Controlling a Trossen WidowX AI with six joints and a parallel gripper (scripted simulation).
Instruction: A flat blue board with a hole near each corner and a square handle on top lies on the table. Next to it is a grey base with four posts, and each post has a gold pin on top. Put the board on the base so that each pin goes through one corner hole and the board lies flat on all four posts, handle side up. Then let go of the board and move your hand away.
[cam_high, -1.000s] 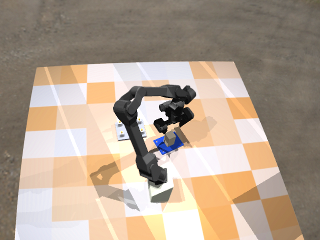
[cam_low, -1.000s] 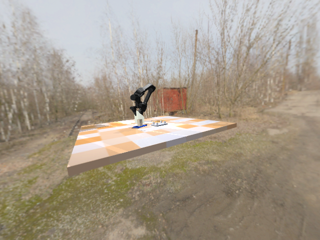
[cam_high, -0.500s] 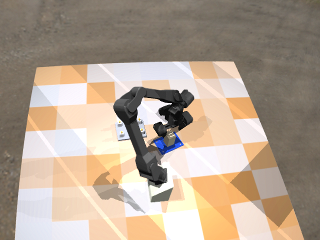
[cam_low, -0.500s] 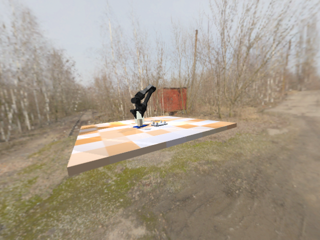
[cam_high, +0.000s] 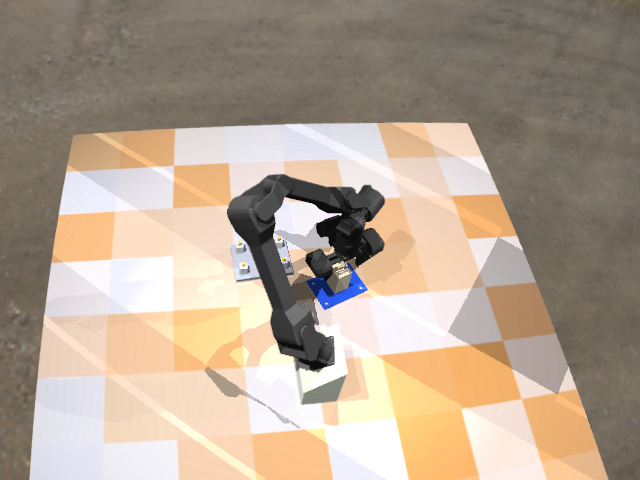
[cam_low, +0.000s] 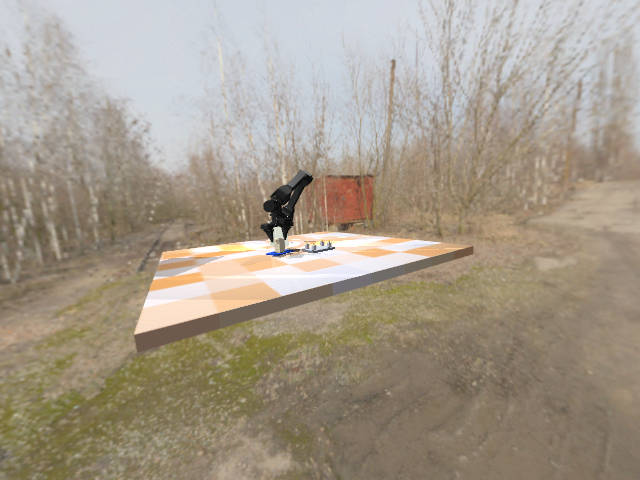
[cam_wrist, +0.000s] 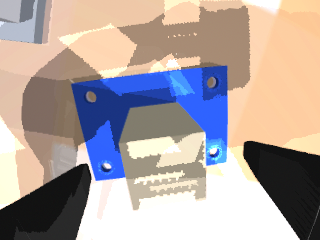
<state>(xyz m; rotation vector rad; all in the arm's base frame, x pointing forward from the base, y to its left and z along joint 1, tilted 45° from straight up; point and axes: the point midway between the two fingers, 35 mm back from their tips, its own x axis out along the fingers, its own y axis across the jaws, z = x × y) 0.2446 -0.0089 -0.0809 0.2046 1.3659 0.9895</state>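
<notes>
The flat blue board lies 4 cm below my gripper tip. From my gripper tip the other things lie so: grey base: 7 cm ahead, 20 cm to the left, 6 cm below.
</notes>
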